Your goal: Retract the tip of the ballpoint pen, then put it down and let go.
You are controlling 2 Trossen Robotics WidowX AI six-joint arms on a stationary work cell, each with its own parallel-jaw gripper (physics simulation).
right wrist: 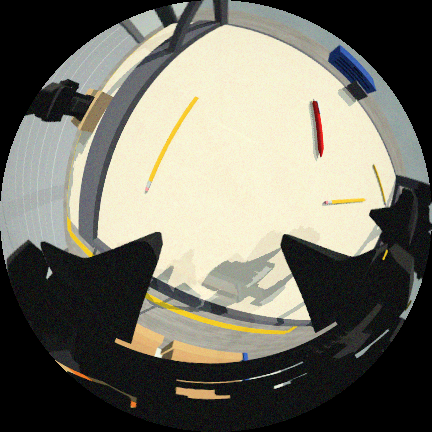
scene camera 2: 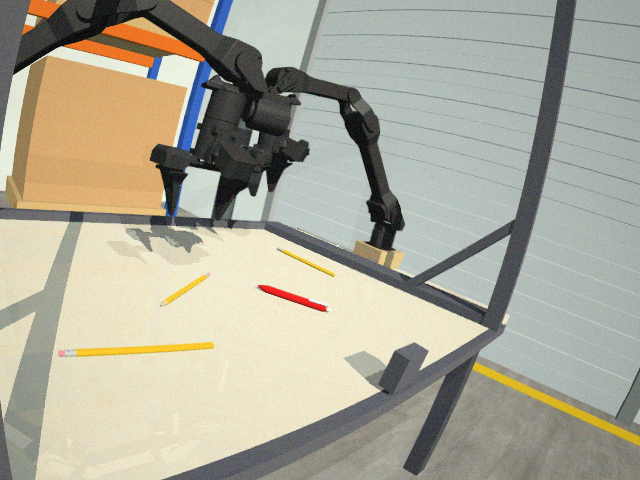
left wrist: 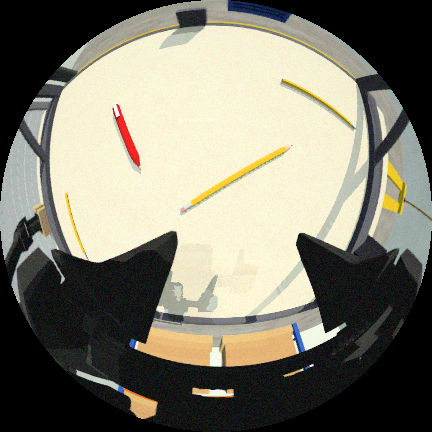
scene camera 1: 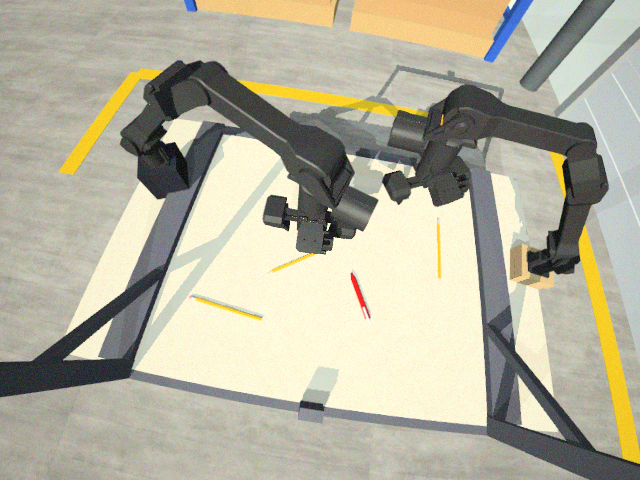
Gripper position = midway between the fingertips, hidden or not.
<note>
My left gripper (scene camera 2: 194,217) is open and holds nothing. My right gripper (scene camera 1: 414,199) is open and holds nothing. Also in view: a tan block (scene camera 1: 519,273) and a grey block (scene camera 2: 405,363).
My left gripper shows as well in the right wrist view (right wrist: 375,224), in the left wrist view (left wrist: 240,238) and in scene camera 1 (scene camera 1: 307,233). My right gripper shows as well in the right wrist view (right wrist: 224,240) and in scene camera 2 (scene camera 2: 262,194). The tan block shows as well in the right wrist view (right wrist: 101,99) and in scene camera 2 (scene camera 2: 391,259).
</note>
